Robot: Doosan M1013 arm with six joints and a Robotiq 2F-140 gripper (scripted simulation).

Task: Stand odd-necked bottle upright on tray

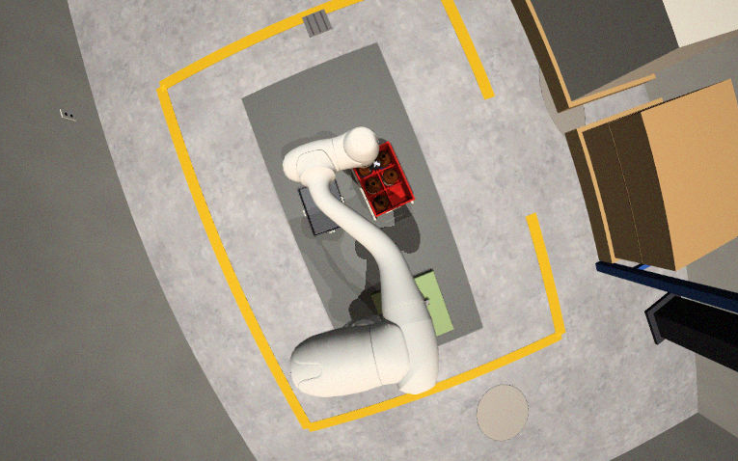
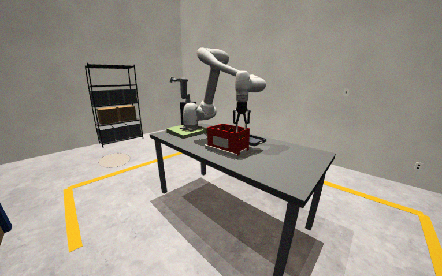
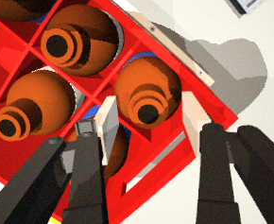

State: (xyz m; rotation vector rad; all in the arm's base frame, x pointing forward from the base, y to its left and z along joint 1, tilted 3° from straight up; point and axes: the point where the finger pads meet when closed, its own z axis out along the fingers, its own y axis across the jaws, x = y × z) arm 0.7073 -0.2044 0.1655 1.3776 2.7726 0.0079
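My gripper is now 90 mm past the red crate, 90 mm above it and 30 mm to the left of it. The rest, counted from my hand: dark grey tray 270 mm to the left, 160 mm below, 40 mm behind.
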